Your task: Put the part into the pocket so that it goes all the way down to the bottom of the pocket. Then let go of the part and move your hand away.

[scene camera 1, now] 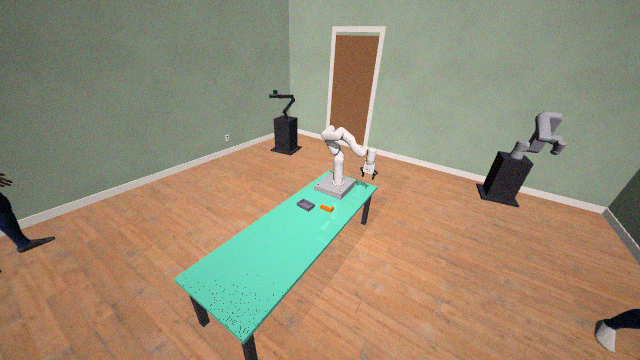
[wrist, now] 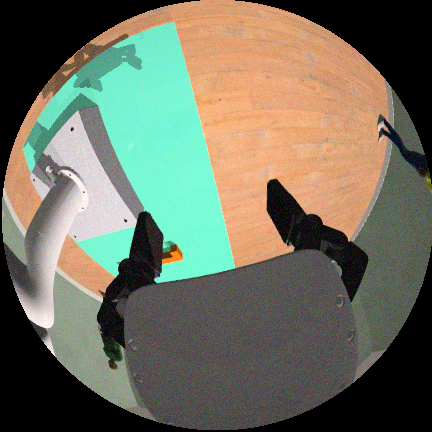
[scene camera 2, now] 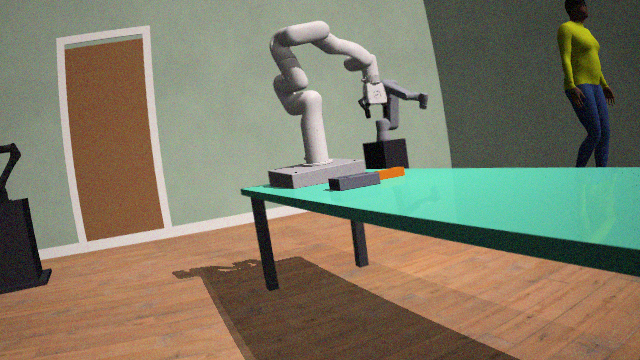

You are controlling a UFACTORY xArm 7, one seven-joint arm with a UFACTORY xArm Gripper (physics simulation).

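Places are measured from the arm's base along level axes (x ahead, y left, z up), in centimetres.
Pixels of known places: gripper, fingertip midpoint: point(scene camera 1: 367, 178) point(wrist: 209, 208) point(scene camera 2: 377, 117); arm's base at its link origin: point(scene camera 1: 338, 182) point(wrist: 70, 189) point(scene camera 2: 318, 164).
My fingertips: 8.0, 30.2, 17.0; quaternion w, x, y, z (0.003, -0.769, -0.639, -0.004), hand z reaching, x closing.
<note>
For each thing: its top centre in the pictures, then the offset to it from my fingertips, as dx, dy, dz. Level surfaces: height alone.
- orange part at its top centre: point(scene camera 2: 386, 169) point(wrist: 165, 258) point(scene camera 1: 327, 206) +30.8, -26.9, -20.9
- dark grey block at its top centre: point(scene camera 2: 353, 175) point(scene camera 1: 305, 203) +35.9, -46.1, -20.3
- green table at its surface level: dz -23.9
The orange part point(scene camera 1: 327, 208) point(scene camera 2: 392, 173) point(wrist: 173, 254) lies on the green table, apart from the pocket; in the wrist view one finger hides some of it. The pocket is in a dark grey block point(scene camera 1: 305, 204) point(scene camera 2: 354, 181) with a rim, on the table beside the part; its opening shows in scene camera 1. The block does not show in the wrist view. My gripper point(scene camera 1: 369, 173) point(scene camera 2: 376, 113) point(wrist: 209, 208) is open and empty. It hangs high, out by the table's long edge, to the side of the part and the robot's base.
The arm's grey base plate point(scene camera 1: 334, 185) point(scene camera 2: 320, 172) point(wrist: 85, 175) stands at the end of the green table point(scene camera 1: 240, 260) point(scene camera 2: 500, 200) point(wrist: 165, 125), close to the part and block. Two other arms on black pedestals point(scene camera 1: 285, 135) point(scene camera 1: 505, 177) stand off the table. People stand on the floor farther away.
</note>
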